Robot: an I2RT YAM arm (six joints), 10 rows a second.
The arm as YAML. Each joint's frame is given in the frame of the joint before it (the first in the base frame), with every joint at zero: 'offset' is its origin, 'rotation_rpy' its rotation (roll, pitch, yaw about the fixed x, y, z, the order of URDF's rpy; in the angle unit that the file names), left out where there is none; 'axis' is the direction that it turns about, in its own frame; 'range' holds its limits. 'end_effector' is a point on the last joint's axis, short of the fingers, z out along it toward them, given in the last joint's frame.
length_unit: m
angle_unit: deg
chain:
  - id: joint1
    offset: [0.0, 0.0, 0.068]
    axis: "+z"
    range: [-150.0, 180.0]
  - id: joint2
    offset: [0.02, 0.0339, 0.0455]
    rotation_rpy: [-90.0, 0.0, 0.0]
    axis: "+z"
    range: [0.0, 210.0]
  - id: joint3
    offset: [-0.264, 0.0, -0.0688]
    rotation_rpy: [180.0, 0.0, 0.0]
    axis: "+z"
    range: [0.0, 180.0]
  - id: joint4
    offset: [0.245, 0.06, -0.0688]
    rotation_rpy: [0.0, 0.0, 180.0]
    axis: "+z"
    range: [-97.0, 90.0]
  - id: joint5
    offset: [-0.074, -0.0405, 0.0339]
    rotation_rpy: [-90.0, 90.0, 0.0]
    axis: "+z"
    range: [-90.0, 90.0]
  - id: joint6
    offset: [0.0, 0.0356, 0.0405]
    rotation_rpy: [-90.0, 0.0, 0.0]
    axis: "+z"
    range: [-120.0, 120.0]
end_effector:
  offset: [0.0, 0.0, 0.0]
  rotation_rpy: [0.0, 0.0, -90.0]
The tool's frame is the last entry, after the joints.
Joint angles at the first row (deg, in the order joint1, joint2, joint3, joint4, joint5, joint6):
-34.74, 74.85, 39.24, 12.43, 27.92, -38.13
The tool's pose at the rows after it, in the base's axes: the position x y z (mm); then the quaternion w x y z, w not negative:
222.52 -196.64 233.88 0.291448 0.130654 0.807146 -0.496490
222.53 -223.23 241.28 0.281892 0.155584 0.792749 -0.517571
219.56 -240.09 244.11 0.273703 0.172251 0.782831 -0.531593
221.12 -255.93 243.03 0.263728 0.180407 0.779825 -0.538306
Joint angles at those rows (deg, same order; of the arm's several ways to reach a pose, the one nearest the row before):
-38.17, 78.37, 41.80, 13.98, 28.64, -39.11
-41.95, 82.02, 45.65, 15.94, 28.97, -40.10
-44.49, 84.14, 47.59, 17.48, 29.28, -40.75
-46.22, 87.15, 49.98, 18.35, 29.34, -41.39

